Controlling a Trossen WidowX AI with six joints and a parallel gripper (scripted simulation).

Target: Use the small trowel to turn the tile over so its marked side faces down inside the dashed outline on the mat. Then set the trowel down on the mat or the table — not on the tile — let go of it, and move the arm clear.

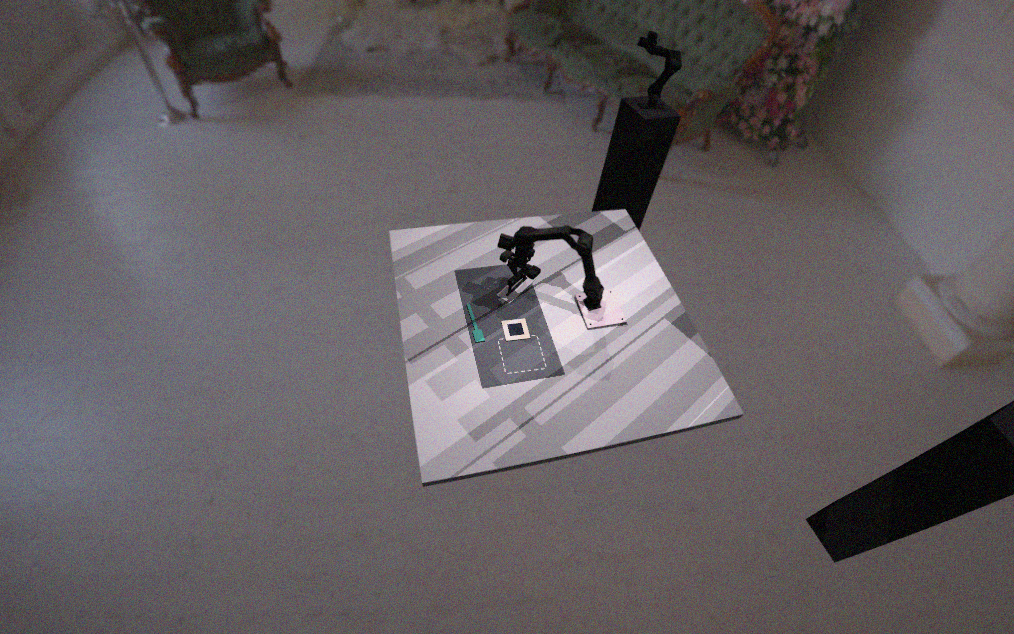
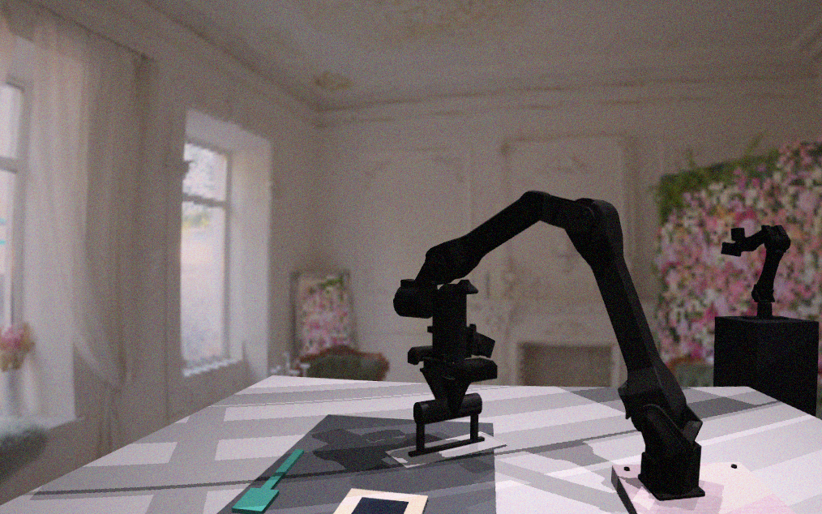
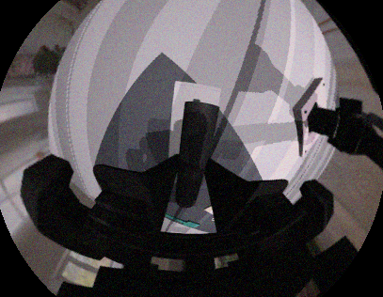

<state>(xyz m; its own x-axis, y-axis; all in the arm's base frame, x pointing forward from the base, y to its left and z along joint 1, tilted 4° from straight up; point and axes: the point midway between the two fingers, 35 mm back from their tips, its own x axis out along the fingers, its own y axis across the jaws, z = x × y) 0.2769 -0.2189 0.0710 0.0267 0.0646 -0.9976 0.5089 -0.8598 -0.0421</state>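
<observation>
Now: gripper tip 20 mm past the trowel, 10 mm to the left of it and 30 mm above it. Also, from my gripper tip: teal flat tool 260 mm ahead, 160 mm to the left, 60 mm below; tile 100 mm ahead, 230 mm to the left, 60 mm below; dark mat 120 mm ahead, 160 mm to the left, 80 mm below.
</observation>
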